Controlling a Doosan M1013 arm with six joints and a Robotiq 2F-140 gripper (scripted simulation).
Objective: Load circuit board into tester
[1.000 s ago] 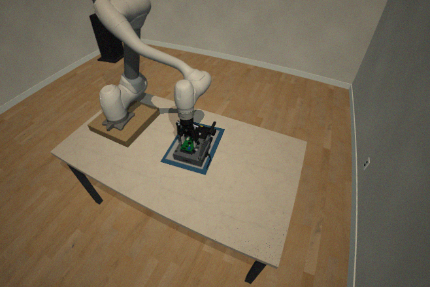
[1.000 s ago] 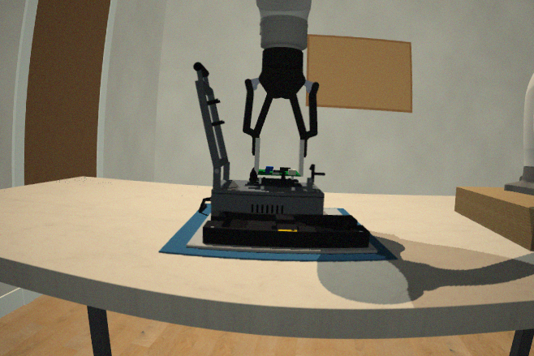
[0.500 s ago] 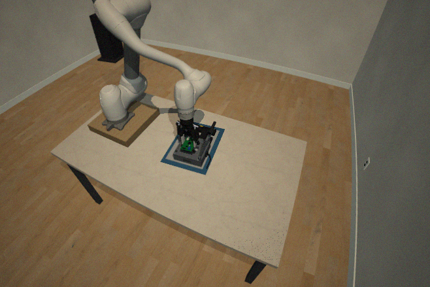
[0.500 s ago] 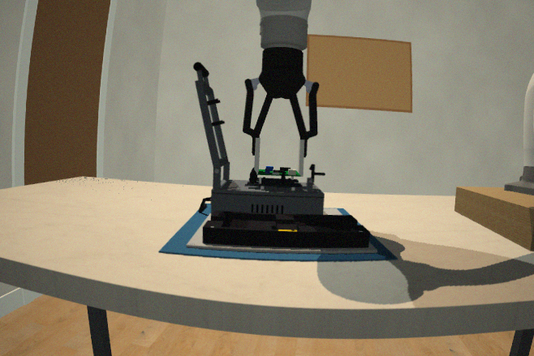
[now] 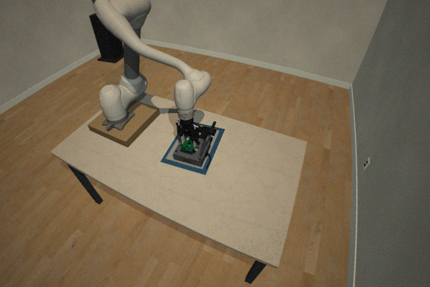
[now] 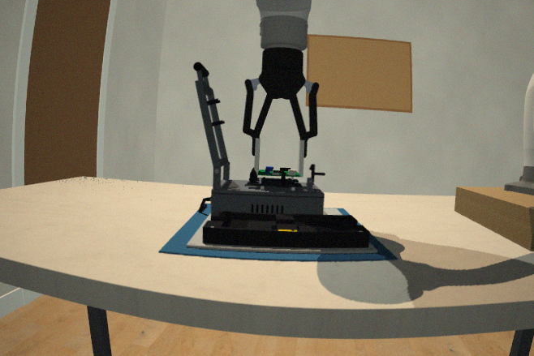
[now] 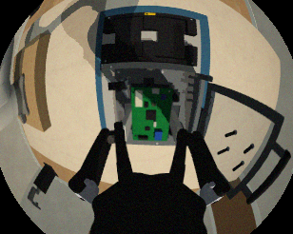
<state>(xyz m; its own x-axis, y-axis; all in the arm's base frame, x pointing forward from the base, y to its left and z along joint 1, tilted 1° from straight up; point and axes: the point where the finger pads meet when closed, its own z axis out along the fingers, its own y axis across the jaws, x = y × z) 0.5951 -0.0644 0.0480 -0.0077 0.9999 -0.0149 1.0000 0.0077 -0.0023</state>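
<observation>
Now: hand 20 mm above the green circuit board. The rest, counted from my hand: latch hook (60 mm behind, 60 mm to the left, 20 mm below); then grey tester (30 mm ahead, 40 mm to the left, 10 mm above); then tester lid (130 mm ahead, 80 mm above).
</observation>
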